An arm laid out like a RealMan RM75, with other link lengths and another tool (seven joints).
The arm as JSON. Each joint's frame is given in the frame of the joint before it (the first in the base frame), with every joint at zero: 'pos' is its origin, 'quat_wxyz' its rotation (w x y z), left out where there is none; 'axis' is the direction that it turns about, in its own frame. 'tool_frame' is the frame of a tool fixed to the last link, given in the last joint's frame.
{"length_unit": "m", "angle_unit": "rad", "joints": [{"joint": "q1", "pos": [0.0, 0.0, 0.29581], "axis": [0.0, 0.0, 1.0]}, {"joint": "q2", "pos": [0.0, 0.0, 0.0], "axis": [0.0, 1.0, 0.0]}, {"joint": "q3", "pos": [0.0, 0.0, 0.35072], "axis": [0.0, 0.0, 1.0]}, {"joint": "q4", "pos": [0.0, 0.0, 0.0], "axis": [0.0, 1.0, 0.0]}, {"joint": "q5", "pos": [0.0, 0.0, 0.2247], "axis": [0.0, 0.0, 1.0]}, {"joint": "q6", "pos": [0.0, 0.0, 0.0], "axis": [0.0, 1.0, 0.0]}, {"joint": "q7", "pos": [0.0, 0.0, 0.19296], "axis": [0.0, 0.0, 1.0]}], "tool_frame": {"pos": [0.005, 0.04, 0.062], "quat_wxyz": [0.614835, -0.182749, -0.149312, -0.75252]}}
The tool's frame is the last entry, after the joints.
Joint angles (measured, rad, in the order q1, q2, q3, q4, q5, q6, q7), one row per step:
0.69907 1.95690 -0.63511 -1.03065 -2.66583 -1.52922 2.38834
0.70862 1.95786 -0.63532 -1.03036 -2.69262 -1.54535 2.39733
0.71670 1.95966 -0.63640 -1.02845 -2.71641 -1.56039 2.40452
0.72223 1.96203 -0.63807 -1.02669 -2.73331 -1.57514 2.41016
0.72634 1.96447 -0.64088 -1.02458 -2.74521 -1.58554 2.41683
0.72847 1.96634 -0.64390 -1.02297 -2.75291 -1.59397 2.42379
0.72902 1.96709 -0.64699 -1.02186 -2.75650 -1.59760 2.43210
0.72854 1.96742 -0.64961 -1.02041 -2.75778 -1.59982 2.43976
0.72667 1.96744 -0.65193 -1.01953 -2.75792 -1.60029 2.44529
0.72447 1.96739 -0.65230 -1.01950 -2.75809 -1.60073 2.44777
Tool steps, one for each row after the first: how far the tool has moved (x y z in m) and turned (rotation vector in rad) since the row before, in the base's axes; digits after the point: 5 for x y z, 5 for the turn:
0.00043 -0.00237 -0.00152 -0.01930 -0.01336 -0.01306
0.00048 -0.00294 -0.00230 -0.02010 -0.01121 -0.01232
-0.00005 -0.00343 -0.00270 -0.01927 -0.00610 -0.01033
-0.00031 -0.00265 -0.00265 -0.01480 -0.00353 -0.00938
-0.00017 -0.00239 -0.00216 -0.01134 -0.00136 -0.00904
0.00008 -0.00116 -0.00115 -0.00452 -0.00016 -0.00862
0.00025 -0.00099 -0.00091 -0.00260 0.00126 -0.00813
0.00082 -0.00087 -0.00048 -0.00070 0.00070 -0.00652
0.00101 -0.00082 -0.00004 0.00021 0.00050 -0.00445

